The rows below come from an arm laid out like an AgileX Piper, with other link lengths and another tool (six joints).
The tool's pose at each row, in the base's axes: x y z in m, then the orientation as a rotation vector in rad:
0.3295, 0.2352, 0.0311, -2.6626, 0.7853, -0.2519
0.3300, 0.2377, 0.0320, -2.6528, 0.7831, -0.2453
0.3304, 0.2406, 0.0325, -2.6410, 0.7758, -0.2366
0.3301, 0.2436, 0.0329, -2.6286, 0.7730, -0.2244
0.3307, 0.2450, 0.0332, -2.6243, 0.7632, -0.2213
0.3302, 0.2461, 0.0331, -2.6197, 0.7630, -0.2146
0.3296, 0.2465, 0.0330, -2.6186, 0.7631, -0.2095
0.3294, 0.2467, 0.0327, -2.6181, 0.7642, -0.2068
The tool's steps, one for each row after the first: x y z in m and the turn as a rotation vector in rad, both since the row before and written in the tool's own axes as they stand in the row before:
-0.0009, -0.0025, 0.0000, 0.0089, -0.0067, 0.0021
-0.0012, -0.0027, 0.0005, 0.0120, -0.0095, -0.0003
-0.0019, -0.0023, 0.0005, 0.0107, -0.0111, 0.0032
-0.0003, -0.0015, 0.0003, 0.0064, -0.0049, -0.0048
-0.0010, -0.0006, 0.0003, 0.0035, -0.0055, 0.0021
-0.0007, 0.0000, 0.0001, 0.0003, -0.0037, 0.0011
-0.0003, 0.0001, 0.0003, -0.0002, -0.0017, 0.0013

